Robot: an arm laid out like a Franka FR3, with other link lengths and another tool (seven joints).
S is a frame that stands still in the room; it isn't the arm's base.
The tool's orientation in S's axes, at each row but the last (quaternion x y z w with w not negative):
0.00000 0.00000 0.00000 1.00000
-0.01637 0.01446 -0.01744 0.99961
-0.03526 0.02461 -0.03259 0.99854
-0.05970 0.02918 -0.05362 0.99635
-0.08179 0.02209 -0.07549 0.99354
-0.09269 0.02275 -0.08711 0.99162
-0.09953 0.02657 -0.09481 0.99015
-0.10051 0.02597 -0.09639 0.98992
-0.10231 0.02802 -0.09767 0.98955
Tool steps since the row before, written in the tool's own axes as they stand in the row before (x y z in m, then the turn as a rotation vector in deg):
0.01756 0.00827 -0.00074 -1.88 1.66 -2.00
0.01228 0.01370 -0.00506 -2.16 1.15 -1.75
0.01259 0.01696 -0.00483 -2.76 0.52 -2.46
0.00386 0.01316 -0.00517 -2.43 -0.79 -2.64
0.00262 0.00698 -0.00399 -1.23 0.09 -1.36
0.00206 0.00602 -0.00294 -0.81 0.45 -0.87
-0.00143 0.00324 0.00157 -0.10 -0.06 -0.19
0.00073 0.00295 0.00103 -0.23 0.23 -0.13
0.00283 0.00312 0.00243 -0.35 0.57 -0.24
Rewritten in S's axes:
0.01756 0.00827 -0.00074 -1.88 1.66 -2.00
0.01259 0.01309 -0.00586 -2.17 1.17 -1.73
0.01337 0.01571 -0.00662 -2.84 0.53 -2.36
0.00486 0.01197 -0.00693 -2.66 -0.82 -2.39
0.00338 0.00577 -0.00517 -1.28 0.06 -1.32
0.00286 0.00493 -0.00408 -0.77 0.42 -0.92
-0.00070 0.00370 0.00093 -0.12 -0.07 -0.17
0.00134 0.00289 0.00038 -0.19 0.24 -0.17
0.00354 0.00291 0.00163 -0.25 0.57 -0.34

